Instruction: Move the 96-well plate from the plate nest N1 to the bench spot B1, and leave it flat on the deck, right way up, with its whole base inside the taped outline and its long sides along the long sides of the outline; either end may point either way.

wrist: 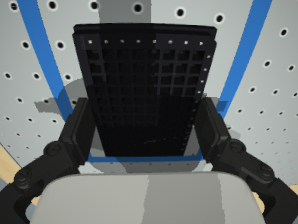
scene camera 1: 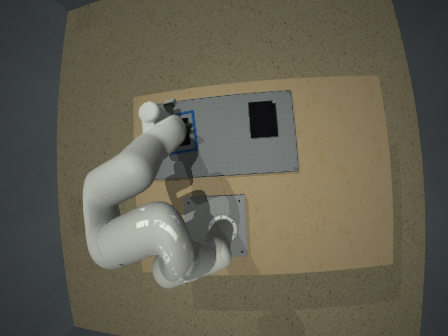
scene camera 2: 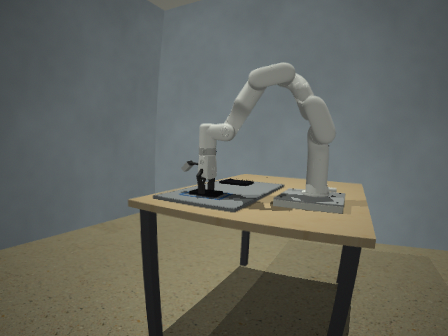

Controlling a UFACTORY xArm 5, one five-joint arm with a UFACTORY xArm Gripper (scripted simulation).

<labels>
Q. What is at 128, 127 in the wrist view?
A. A black 96-well plate.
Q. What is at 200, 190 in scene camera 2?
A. The gripper.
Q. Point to a black plate nest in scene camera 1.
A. At 263, 119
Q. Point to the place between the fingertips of the gripper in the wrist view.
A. At 145, 110
</labels>
